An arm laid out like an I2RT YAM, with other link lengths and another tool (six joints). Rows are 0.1 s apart.
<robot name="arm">
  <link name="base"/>
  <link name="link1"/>
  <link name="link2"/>
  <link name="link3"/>
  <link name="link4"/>
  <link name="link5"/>
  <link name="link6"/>
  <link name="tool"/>
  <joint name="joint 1" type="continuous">
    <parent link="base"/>
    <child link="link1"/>
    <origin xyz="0 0 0.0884"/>
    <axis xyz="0 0 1"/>
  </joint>
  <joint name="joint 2" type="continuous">
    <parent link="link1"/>
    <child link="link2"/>
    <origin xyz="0.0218 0.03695 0.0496" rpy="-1.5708 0 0"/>
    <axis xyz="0 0 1"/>
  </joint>
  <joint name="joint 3" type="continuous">
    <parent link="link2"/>
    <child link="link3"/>
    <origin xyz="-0.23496 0 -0.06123" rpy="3.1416 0 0"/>
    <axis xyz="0 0 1"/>
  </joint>
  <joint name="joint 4" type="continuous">
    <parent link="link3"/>
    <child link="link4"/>
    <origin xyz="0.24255 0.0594 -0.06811"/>
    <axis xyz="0 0 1"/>
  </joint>
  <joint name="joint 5" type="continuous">
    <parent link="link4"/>
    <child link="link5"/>
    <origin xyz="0.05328 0.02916 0.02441" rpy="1.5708 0 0"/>
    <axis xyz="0 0 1"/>
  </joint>
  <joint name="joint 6" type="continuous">
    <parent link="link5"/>
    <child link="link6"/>
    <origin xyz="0.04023 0 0.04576" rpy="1.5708 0 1.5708"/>
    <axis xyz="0 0 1"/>
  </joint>
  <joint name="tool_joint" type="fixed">
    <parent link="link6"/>
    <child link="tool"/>
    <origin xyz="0.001 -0.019 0.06" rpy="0 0.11 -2.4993"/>
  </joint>
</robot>
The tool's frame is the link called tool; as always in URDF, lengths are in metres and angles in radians. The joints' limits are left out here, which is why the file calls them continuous.
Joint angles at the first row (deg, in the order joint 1, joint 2, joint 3, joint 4, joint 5, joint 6):
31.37 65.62 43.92 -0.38 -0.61 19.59
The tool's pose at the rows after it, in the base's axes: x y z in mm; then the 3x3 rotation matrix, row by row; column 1 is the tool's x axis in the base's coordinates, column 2 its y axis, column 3 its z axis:
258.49, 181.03, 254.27; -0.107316, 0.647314, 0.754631; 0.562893, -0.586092, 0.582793; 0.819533, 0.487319, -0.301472
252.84, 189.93, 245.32; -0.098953, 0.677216, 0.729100; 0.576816, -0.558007, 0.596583; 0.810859, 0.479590, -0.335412
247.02, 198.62, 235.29; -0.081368, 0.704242, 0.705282; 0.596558, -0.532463, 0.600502; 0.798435, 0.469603, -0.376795
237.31, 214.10, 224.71; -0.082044, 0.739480, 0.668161; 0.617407, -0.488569, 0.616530; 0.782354, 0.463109, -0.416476
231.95, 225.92, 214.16; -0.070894, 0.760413, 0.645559; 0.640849, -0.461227, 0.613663; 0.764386, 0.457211, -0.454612
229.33, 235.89, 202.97; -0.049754, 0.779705, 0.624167; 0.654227, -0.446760, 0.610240; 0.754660, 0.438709, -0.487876
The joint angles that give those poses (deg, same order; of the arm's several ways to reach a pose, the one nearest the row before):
32.31 66.15 43.29 -0.08 -1.73 20.52
34.38 67.19 43.02 -0.83 -1.24 20.67
36.65 68.53 42.97 -1.96 -0.14 21.15
40.36 70.57 43.19 -2.61 1.18 21.56
43.14 73.18 43.81 -3.07 2.88 22.24
45.04 76.12 44.50 -3.06 3.73 23.57

